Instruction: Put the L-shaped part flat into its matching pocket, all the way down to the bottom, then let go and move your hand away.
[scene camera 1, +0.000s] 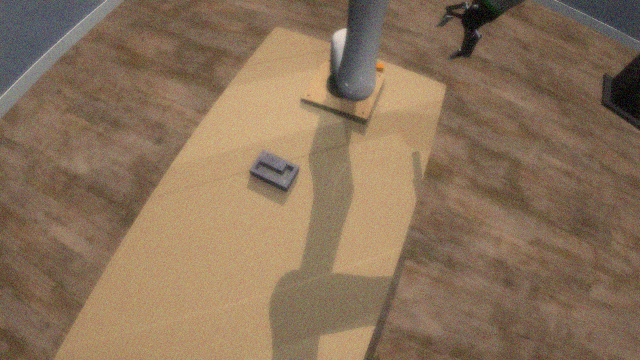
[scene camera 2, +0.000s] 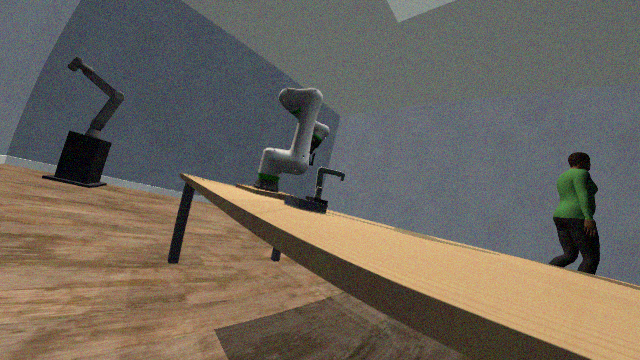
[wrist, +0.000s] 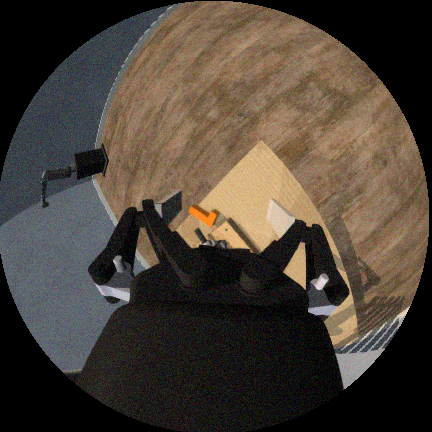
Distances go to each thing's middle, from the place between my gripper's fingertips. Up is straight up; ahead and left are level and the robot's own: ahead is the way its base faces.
Scene:
The grey block with L-shaped pocket (scene camera 1: 280, 173) is 70 cm ahead of my hand, 26 cm to the right of it and 25 cm below it.

